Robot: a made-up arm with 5 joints.
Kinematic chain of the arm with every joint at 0, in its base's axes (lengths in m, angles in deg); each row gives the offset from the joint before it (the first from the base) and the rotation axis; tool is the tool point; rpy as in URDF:
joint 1: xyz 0 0 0.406 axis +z
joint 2: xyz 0 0 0 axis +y
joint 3: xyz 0.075 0 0.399 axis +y
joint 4: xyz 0.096 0 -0.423 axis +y
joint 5: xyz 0.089 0 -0.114 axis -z
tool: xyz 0 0 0 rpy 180 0 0
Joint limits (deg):
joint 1: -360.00..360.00
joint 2: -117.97..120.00
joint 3: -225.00..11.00
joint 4: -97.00..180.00
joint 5: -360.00..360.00
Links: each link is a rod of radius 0.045 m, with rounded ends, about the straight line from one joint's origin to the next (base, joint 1, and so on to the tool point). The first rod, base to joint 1, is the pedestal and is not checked.
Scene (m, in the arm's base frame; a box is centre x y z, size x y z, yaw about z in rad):
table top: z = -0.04
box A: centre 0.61 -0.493 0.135 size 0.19 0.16 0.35 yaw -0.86
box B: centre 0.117 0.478 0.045 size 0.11 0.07 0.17 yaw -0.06
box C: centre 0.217 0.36 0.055 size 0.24 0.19 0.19 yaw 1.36
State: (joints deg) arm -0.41 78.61 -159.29 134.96 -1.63
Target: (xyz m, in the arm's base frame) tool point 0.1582 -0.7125 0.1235
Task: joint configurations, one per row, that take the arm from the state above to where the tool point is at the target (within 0.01 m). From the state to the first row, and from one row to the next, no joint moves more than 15 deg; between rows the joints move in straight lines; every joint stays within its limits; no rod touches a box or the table.
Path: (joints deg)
1: -13.26 74.81 -159.71 137.64 -1.63
2: -26.10 71.02 -160.14 140.32 -1.63
3: -38.95 67.22 -160.56 143.01 -1.63
4: -51.79 74.22 -157.39 142.00 -1.63
5: -64.64 81.22 -154.21 141.00 -1.63
6: -77.48 88.22 -151.04 140.00 -1.63

